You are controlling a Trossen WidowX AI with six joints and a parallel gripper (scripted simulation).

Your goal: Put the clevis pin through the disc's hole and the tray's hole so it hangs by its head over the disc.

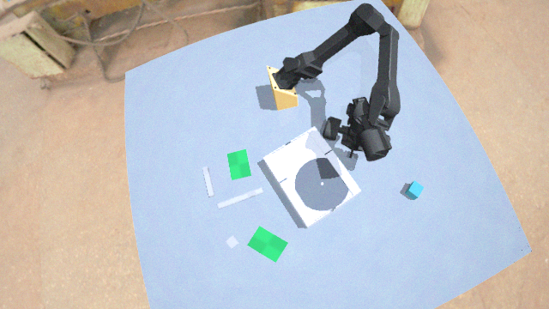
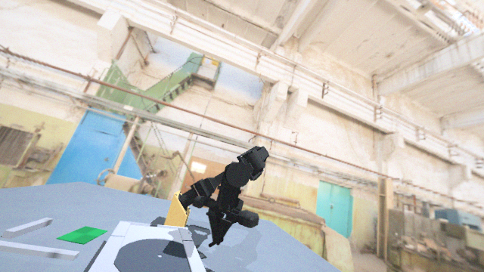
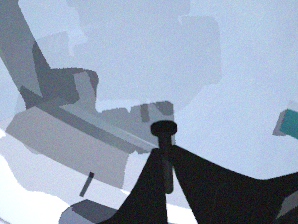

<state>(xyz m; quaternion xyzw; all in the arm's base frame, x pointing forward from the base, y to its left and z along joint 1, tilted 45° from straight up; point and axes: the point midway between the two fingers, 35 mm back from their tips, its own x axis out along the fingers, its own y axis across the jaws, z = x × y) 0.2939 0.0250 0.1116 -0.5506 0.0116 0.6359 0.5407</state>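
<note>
Now: the steel clevis pin 10 mm above my gripper tip. Also, from my gripper tip: white steel tray: 10 mm ahead, 150 mm to the right, 30 mm below; cyan cube: 200 mm ahead, 130 mm to the left, 50 mm below; grey aluminium disc: 50 mm ahead, 130 mm to the right, 10 mm below.
</note>
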